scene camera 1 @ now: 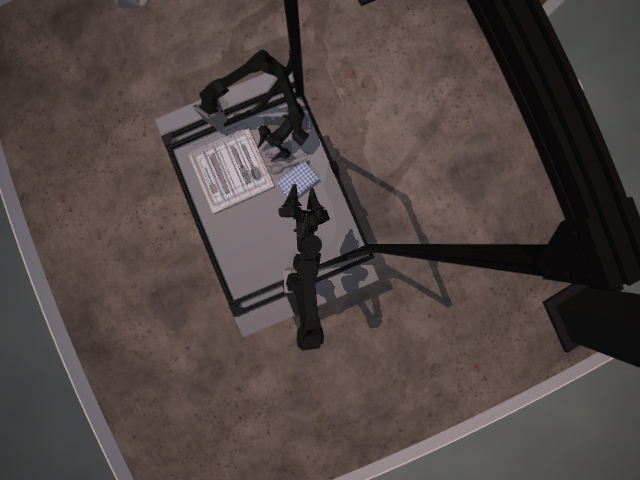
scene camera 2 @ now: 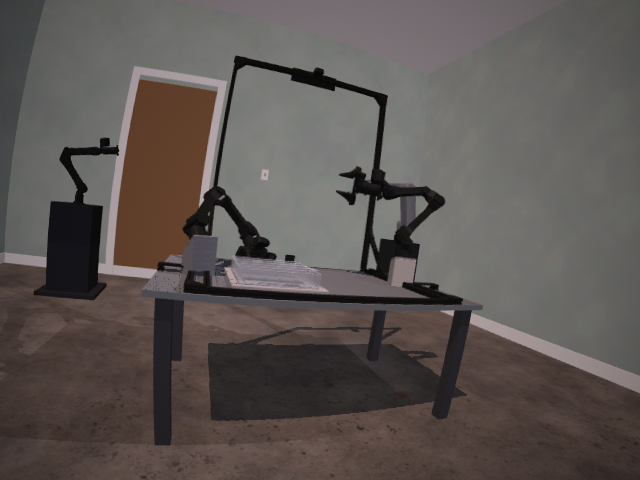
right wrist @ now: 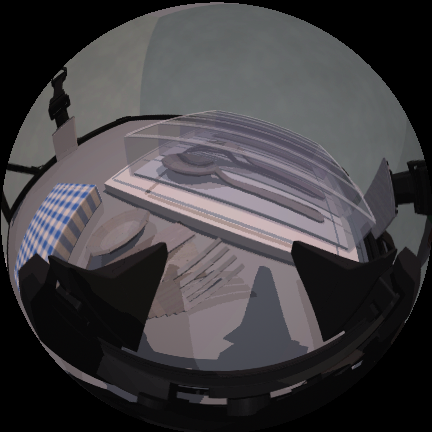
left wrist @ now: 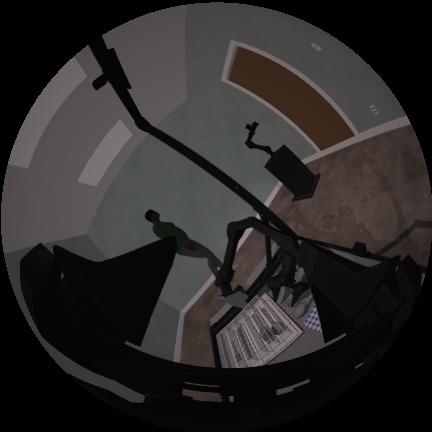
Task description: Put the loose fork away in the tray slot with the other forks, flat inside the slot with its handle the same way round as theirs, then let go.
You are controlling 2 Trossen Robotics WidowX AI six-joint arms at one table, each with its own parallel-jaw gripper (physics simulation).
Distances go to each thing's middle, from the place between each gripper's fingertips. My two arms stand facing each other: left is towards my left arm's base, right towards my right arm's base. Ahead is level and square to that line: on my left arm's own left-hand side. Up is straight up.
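My right hand is 1 cm to the left of the cutlery tray (scene camera 1: 229, 166) and 1 cm below it, and it is 19 cm short of it.
Measured from my left hand, the tray is 34 cm to the right, 26 cm ahead and 41 cm below.
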